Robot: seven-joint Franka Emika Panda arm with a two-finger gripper.
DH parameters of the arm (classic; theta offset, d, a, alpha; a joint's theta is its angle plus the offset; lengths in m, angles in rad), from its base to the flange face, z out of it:
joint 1: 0 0.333 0 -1.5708
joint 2: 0 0 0 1.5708
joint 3: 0 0.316 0.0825 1.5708
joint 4: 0 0 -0.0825 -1.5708
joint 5: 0 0.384 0 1.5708
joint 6: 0 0 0.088 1.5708
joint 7: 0 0.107 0 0
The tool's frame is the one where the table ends.
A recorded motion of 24 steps. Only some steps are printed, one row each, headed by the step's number.
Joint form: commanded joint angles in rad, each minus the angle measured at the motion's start. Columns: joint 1, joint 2, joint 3, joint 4, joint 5, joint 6, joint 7.
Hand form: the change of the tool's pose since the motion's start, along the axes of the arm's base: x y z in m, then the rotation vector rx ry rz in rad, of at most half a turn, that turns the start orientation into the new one. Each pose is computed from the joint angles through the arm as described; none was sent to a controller.
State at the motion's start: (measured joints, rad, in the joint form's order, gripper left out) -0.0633 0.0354 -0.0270 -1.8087 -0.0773 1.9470 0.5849
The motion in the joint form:
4: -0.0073 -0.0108 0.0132 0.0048 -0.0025 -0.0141 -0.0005
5: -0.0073 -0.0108 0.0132 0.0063 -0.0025 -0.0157 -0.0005
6: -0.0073 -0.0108 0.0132 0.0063 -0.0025 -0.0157 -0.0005
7: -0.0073 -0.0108 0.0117 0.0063 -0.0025 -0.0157 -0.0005
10: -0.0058 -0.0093 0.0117 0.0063 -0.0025 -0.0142 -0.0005
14: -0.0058 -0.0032 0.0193 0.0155 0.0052 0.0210 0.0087
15: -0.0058 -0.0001 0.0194 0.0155 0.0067 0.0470 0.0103
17: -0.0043 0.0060 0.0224 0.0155 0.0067 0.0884 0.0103
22: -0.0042 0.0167 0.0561 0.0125 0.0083 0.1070 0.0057
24: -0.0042 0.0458 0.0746 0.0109 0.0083 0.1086 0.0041
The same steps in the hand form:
4: -0.0026 0.0033 0.0073 -0.0023 -0.0013 0.0060
5: -0.0026 0.0032 0.0078 -0.0023 -0.0012 0.0058
6: -0.0026 0.0032 0.0078 -0.0023 -0.0012 0.0058
7: -0.0027 0.0024 0.0078 -0.0023 -0.0012 0.0043
10: -0.0021 0.0032 0.0071 -0.0023 -0.0012 0.0060
14: 0.0039 0.0080 0.0116 0.0038 -0.0407 0.0051
15: 0.0070 0.0082 0.0124 0.0041 -0.0637 0.0050
17: 0.0121 0.0108 0.0132 0.0025 -0.0989 0.0125
22: 0.0168 0.0306 0.0073 0.0068 -0.1036 0.0514
24: 0.0226 0.0411 -0.0108 0.0115 -0.0745 0.0713

